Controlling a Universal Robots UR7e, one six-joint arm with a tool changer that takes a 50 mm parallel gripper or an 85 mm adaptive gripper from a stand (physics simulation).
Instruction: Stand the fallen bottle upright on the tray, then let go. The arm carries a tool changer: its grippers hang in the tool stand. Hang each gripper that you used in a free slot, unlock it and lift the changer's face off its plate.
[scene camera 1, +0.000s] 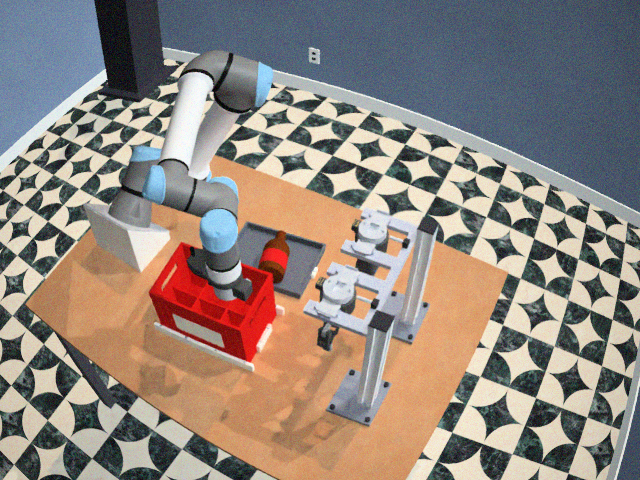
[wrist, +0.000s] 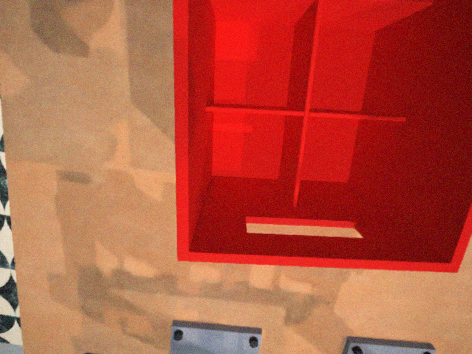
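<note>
Tool stand (scene camera 1: 360, 395) visible. Gripper (scene camera 1: 338, 292). Brown bottle (scene camera 1: 275, 255). Another gripper (scene camera 1: 371, 233).
</note>
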